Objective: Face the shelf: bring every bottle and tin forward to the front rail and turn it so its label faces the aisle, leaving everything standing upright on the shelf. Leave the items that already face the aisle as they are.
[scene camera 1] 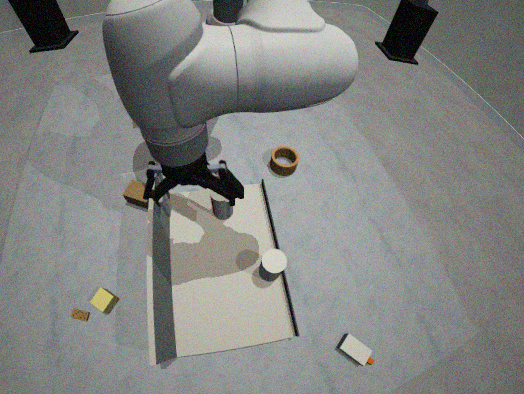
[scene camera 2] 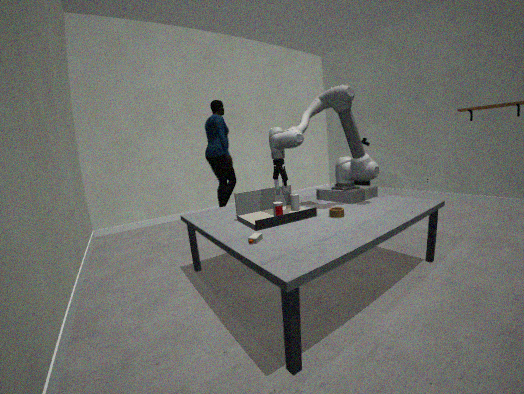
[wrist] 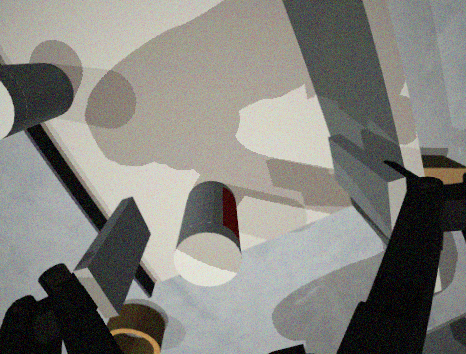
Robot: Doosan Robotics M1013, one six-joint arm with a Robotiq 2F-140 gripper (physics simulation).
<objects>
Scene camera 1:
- my gripper
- back wall
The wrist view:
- my gripper
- shelf board
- back wall
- dark front rail
</objects>
